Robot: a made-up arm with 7 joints.
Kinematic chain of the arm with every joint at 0, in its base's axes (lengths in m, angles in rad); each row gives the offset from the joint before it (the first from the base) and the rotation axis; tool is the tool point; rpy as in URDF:
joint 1: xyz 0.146 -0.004 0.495 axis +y
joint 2: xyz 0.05 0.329 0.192 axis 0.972 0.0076 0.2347
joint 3: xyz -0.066 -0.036 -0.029 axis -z
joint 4: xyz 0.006 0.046 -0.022 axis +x
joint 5: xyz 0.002 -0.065 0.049 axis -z
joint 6: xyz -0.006 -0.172 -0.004 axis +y
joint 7: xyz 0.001 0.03 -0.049 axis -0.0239 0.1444 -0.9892
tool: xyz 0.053 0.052 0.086 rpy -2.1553 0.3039 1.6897
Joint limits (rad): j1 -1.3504..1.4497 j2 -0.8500..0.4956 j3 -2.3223..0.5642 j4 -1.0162..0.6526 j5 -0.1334..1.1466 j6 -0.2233..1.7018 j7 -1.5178..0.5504
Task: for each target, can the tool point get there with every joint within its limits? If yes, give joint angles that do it. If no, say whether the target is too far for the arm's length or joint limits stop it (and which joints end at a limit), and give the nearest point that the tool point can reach.
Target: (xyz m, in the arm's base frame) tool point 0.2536 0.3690 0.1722
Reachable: no: joint limits stop it (at a limit: joint 1, joint 2, joint 6, joint 7) | nearest point 0.2589 0.3417 0.3443 | short by 0.174 m
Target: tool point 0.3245 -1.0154 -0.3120
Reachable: no: too far | nearest point 0.3106 0.1271 0.4323 | short by 1.364 m
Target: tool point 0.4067 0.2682 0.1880
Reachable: no: joint limits stop it (at a limit: joint 1, joint 6, joint 7) | nearest point 0.3509 0.2781 0.3580 | short by 0.179 m
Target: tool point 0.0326 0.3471 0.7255
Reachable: yes | joints -0.5566 -0.3194 -1.5920 -0.6436 0.1104 1.4843 -0.6288
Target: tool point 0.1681 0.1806 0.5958
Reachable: yes | joints -0.2798 0.1324 -0.7134 0.0662 0.7117 1.3445 0.3664
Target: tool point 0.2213 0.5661 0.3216
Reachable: no: joint limits stop it (at a limit: joint 1, joint 2, joint 4, joint 7) | nearest point 0.2519 0.4482 0.4117 | short by 0.151 m
